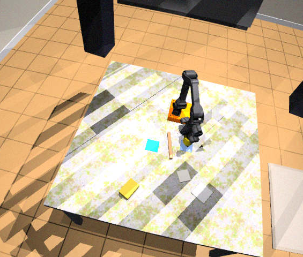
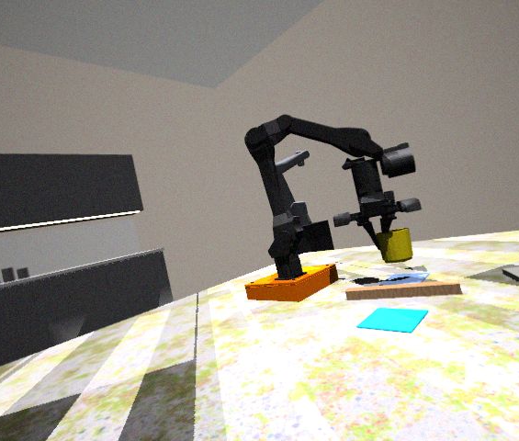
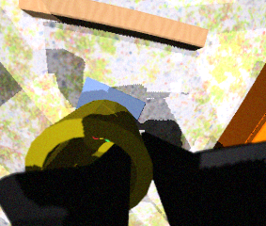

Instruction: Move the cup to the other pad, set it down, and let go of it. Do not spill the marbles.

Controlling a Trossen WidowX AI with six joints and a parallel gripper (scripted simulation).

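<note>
The yellow cup is 2 cm ahead of my gripper tip and 2 cm to the left of it. Also, from my gripper tip: light blue pad (2 cm ahead, 2 cm to the left, 9 cm below); red marble (3 cm ahead, 2 cm to the left, 2 cm below); wooden bar (7 cm ahead, 9 cm to the right, 8 cm below).
</note>
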